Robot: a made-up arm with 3 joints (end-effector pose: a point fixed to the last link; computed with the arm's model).
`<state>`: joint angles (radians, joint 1 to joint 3).
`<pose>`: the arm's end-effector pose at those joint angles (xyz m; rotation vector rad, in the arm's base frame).
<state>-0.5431 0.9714 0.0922</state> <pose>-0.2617 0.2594 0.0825 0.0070 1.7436 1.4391</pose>
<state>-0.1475 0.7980 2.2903</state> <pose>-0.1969 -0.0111 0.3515 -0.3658 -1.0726 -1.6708</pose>
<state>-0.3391 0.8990 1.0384</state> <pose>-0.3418 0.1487 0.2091 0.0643 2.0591 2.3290</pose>
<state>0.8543 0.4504 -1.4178</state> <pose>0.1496 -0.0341 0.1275 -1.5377 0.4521 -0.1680</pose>
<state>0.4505 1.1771 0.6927</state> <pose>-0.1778 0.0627 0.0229 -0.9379 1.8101 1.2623</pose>
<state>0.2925 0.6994 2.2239</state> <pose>-0.2055 0.0019 0.3495 -0.2615 -1.5578 -1.4291</pose>
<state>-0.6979 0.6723 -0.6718</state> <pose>-0.2329 0.2598 0.0267 -0.1007 1.7101 0.9826</pose>
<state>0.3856 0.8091 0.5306</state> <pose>-0.2291 0.0400 0.0202 -0.8736 2.0893 1.2511</pose>
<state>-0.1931 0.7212 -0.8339</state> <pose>-0.1032 0.1380 -0.0419 -0.6040 1.4091 0.5725</pose>
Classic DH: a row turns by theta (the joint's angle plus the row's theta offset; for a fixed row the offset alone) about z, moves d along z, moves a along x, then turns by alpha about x. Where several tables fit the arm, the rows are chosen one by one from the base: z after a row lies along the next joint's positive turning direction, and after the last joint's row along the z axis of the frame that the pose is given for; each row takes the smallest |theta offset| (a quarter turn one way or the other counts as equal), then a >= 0, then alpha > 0; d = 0 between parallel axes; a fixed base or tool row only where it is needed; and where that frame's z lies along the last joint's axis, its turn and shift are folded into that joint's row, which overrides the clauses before.
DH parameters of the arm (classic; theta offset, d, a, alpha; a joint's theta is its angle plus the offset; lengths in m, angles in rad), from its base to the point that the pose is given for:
base (fixed): -0.7677 0.2794 -0.1355 1.2467
joint 1: 1.0305 0.0516 -0.0688 1.3348
joint 2: -0.3133 0.132 -0.0579 2.5927
joint 3: 0.9307 -0.1185 -0.1762 -0.575
tool (fixed): 2.4292 0.2279 0 0

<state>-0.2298 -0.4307 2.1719</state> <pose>-0.0722 0.0485 0.3282 -0.7788 -0.5730 -0.6611</pose>
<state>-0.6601 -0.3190 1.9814</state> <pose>-0.1052 0.0179 0.3422 -0.5914 -0.3461 -0.9454</pose>
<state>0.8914 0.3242 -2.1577</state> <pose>0.1496 0.0145 0.2557 -1.4848 -0.2372 -0.4204</pose>
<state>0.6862 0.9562 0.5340</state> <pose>-0.1406 -0.0040 0.0109 -1.1690 1.8895 0.9691</pose>
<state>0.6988 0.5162 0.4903</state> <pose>-0.2101 -0.0559 0.0356 -1.1238 2.3369 0.9133</pose>
